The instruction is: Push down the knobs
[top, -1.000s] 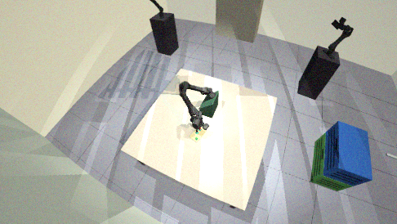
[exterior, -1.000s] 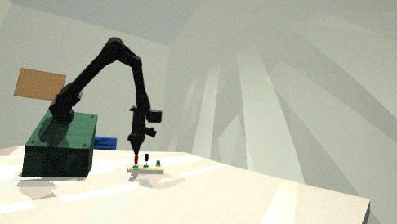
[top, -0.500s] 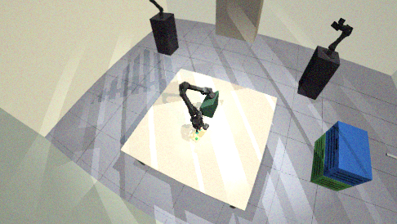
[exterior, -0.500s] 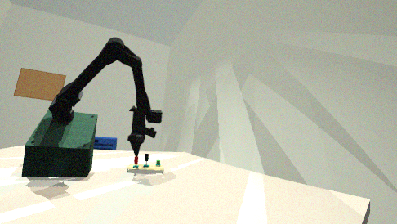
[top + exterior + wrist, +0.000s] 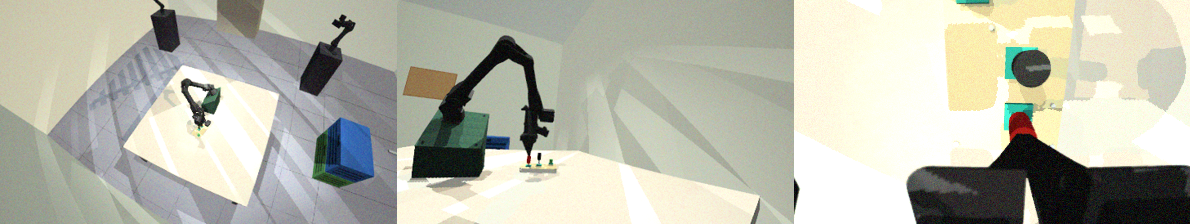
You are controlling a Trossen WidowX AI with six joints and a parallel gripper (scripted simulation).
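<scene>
Now: gripper tip 4 cm short of the black knob and 1 cm to the left of it. Also, from my gripper tip: red knob (2 cm below).
</scene>
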